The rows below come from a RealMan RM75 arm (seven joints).
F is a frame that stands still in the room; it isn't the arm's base.
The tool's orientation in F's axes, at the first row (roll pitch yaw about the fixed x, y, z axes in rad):
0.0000, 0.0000, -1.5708
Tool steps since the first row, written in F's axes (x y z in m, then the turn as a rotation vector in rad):
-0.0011, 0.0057, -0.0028, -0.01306, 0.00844, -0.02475
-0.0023, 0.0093, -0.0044, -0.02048, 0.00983, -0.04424
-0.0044, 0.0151, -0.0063, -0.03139, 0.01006, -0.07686
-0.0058, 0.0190, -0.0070, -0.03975, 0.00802, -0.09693
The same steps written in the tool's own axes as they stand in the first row. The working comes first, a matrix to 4 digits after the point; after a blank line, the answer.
The tool's axes in the first row as the columns of a matrix, in F's axes (used below as rounded here):
0.0000, 1.0000, 0.0000
-1.0000, 0.0000, 0.0000
0.0000, 0.0000, 1.0000

-0.0057, -0.0011, -0.0028, -0.00844, -0.01306, -0.02475
-0.0093, -0.0023, -0.0044, -0.00983, -0.02048, -0.04424
-0.0151, -0.0044, -0.0063, -0.01006, -0.03139, -0.07686
-0.0190, -0.0058, -0.0070, -0.00802, -0.03975, -0.09693

